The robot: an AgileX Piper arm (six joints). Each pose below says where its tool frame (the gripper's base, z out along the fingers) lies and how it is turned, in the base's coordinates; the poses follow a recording.
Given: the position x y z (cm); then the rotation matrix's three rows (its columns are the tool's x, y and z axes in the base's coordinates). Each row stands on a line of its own.
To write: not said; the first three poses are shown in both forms.
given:
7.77, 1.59, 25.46
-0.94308, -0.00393, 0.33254
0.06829, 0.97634, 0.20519
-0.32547, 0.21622, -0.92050
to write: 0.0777, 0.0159, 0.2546, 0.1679, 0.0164, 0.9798, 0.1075
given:
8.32, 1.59, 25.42
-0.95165, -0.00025, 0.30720
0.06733, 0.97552, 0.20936
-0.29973, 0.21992, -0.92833
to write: 0.0832, 0.0159, 0.2542, 0.1545, 0.0171, 0.9818, 0.1093
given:
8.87, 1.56, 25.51
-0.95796, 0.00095, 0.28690
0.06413, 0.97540, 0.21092
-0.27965, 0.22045, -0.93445
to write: 0.0887, 0.0156, 0.2551, 0.1440, 0.0165, 0.9833, 0.1097
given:
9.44, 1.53, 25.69
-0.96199, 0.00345, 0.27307
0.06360, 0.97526, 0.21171
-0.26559, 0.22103, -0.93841
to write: 0.0944, 0.0153, 0.2569, 0.1368, 0.0170, 0.9843, 0.1099
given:
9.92, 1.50, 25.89
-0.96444, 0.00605, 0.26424
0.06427, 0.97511, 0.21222
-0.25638, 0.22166, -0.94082
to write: 0.0992, 0.0150, 0.2589, 0.1321, 0.0178, 0.9849, 0.1101
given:
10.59, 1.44, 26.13
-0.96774, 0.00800, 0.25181
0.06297, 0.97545, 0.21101
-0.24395, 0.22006, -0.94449
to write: 0.1059, 0.0144, 0.2613, 0.1257, 0.0180, 0.9859, 0.1093
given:
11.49, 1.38, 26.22
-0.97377, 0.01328, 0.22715
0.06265, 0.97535, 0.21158
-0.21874, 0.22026, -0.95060
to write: 0.1149, 0.0138, 0.2622, 0.1129, 0.0192, 0.9874, 0.1093
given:
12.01, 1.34, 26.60
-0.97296, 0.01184, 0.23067
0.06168, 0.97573, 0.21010
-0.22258, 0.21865, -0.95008
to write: 0.1201, 0.0134, 0.2660, 0.1148, 0.0186, 0.9873, 0.1086
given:
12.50, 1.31, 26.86
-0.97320, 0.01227, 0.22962
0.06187, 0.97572, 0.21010
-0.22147, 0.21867, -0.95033
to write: 0.1250, 0.0131, 0.2686, 0.1142, 0.0188, 0.9873, 0.1086
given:
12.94, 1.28, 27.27
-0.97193, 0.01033, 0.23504
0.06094, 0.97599, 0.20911
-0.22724, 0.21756, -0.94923
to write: 0.1294, 0.0128, 0.2727, 0.1171, 0.0181, 0.9871, 0.1081
